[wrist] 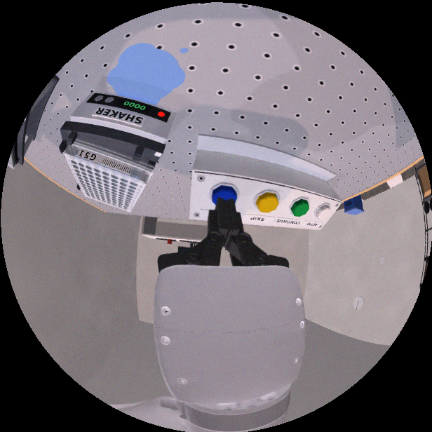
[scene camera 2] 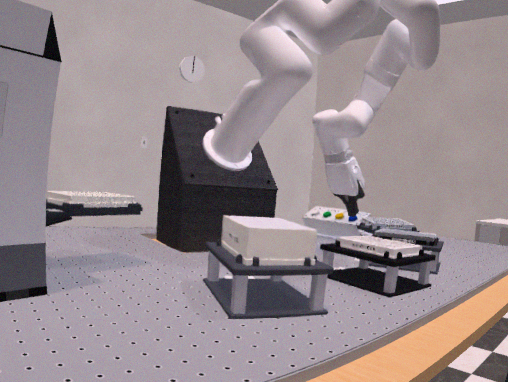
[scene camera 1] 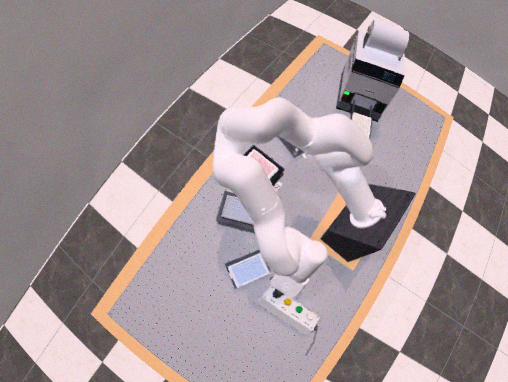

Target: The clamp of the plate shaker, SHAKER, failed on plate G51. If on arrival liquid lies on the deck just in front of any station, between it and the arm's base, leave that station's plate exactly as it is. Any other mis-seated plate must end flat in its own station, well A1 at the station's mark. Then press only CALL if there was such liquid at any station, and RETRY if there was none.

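Pixels of known places: gripper, fingertip midpoint: (scene camera 2: 353, 214) (scene camera 1: 276, 294); arm's base, origin of the base link: (scene camera 2: 226, 150) (scene camera 1: 367, 213).
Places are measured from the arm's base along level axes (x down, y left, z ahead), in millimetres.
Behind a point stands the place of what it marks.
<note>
The gripper (scene camera 1: 277, 294) @(x 139, y 386, z 96 mm) (scene camera 2: 353, 214) @(x 139, y 386, z 96 mm) (wrist: 226, 202) is shut and empty. Its fingertips are at the blue button (wrist: 223, 192) and overlap its lower edge in the wrist view; they hide the label below it. The button box (scene camera 1: 291, 314) @(x 136, y 413, z 10 mm) (scene camera 2: 320, 228) @(x 195, y 378, z -21 mm) (wrist: 246, 191) also has yellow SKIP (wrist: 267, 202), green CONTINUE (wrist: 300, 207) and white RETRY (wrist: 323, 210) buttons. The SHAKER (wrist: 119, 116) shows a red light and green 0000. Plate G51 (scene camera 1: 248, 270) @(x 143, y 370, z 227 mm) (wrist: 105, 181) is on it; its exact seating is unclear. A blue liquid puddle (wrist: 145, 72) lies on the deck against the SHAKER's labelled front.
The arm's black base (scene camera 1: 360, 220) @(x -24, y 45, z 13 mm) (scene camera 2: 215, 210) @(x 136, y -58, z 59 mm) stands right of the stations in scene camera 1. A pale plate (scene camera 1: 232, 207) @(x 147, y 216, z 411 mm), a pink plate (scene camera 1: 262, 164) @(x 153, y 7, z 424 mm) and a tall pale block (scene camera 2: 270, 237) @(x 125, y -244, z 455 mm) sit on stations. A tall machine (scene camera 1: 375, 82) @(x -41, y -509, z 222 mm) stands at the far end.
</note>
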